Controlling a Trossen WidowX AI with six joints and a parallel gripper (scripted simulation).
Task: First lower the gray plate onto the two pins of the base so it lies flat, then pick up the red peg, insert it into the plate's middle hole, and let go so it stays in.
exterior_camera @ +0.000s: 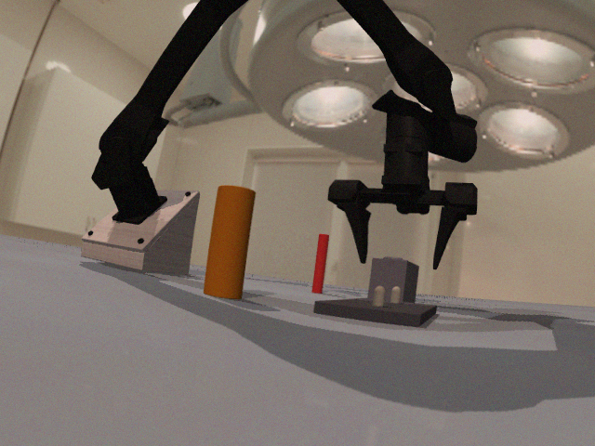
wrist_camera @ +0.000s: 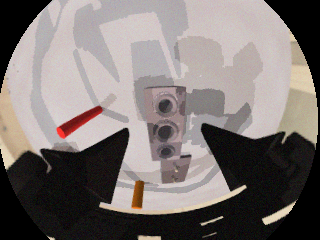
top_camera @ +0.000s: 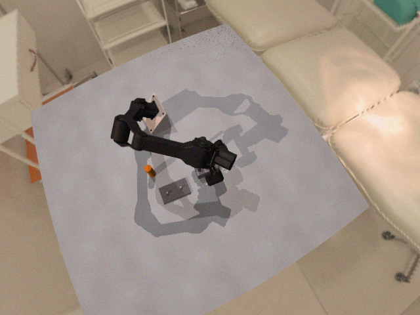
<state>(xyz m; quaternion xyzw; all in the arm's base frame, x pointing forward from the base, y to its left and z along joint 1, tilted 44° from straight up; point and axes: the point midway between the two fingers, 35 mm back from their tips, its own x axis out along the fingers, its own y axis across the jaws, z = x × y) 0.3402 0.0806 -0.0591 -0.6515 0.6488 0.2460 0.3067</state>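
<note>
My gripper tip is now 1 cm above the gray plate. From my gripper tip the other things lie so: red peg: 11 cm behind, 3 cm to the left, 1 cm below; then orange cylinder: 10 cm behind, 22 cm to the right, 1 cm below; then dark base: 2 cm ahead, 16 cm to the right, 4 cm below.
</note>
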